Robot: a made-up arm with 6 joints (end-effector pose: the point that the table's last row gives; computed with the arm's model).
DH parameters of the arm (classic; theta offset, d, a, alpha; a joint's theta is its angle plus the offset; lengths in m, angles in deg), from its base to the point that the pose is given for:
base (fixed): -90 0.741 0.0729 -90
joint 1: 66.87 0 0.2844 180
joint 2: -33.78 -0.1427 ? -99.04
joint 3: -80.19 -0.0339 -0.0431 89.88
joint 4: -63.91 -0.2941 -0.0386 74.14
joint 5: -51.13 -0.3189 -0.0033 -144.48
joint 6: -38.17 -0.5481 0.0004 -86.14
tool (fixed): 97.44 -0.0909 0 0
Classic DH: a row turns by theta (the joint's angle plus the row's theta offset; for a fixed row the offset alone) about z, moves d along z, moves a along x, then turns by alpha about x.
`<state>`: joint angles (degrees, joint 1 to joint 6).
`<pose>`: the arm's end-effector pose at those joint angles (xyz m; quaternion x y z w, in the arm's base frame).
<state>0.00 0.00 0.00 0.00 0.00 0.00</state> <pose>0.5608 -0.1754 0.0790 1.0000 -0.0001 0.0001 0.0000</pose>
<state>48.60 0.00 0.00 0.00 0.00 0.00</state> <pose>0.5608 0.3559 0.2263 -0.9114 0.0001 -0.0001 0.4115</pose>
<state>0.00 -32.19 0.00 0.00 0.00 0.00</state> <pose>0.5608 0.0365 0.1454 -0.9608 0.0001 -0.0001 0.2772</pose>
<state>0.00 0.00 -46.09 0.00 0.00 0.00</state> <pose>0.2271 -0.1908 -0.1263 0.9202 0.0714 -0.3798 0.0615</pose>
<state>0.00 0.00 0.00 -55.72 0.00 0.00</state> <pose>0.3279 -0.3810 -0.0066 -0.8841 0.4501 0.0983 0.0784</pose>
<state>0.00 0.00 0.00 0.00 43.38 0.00</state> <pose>0.5274 -0.0074 -0.0238 -0.9292 -0.1886 0.1689 0.2691</pose>
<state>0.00 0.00 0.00 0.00 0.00 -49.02</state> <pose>0.5718 -0.2431 0.0481 -0.9099 -0.0279 0.0535 0.4104</pose>
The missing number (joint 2, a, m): 0.0976
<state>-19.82 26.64 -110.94 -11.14 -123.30 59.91</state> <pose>0.1102 -0.4489 0.3398 -0.3000 0.4275 0.0715 0.8498</pose>
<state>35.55 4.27 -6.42 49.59 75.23 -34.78</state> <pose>0.2309 0.6208 0.1673 -0.3736 -0.6267 0.4562 0.5094</pose>
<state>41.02 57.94 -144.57 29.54 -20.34 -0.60</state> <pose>-0.3247 -0.0754 0.2927 0.3923 0.2377 -0.8854 0.0753</pose>
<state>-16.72 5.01 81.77 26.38 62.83 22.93</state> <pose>0.5813 0.0553 0.5831 0.7622 0.4401 0.3973 0.2599</pose>
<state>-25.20 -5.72 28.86 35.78 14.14 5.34</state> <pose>0.6540 -0.1201 0.3237 0.8958 0.3299 0.1885 0.2307</pose>
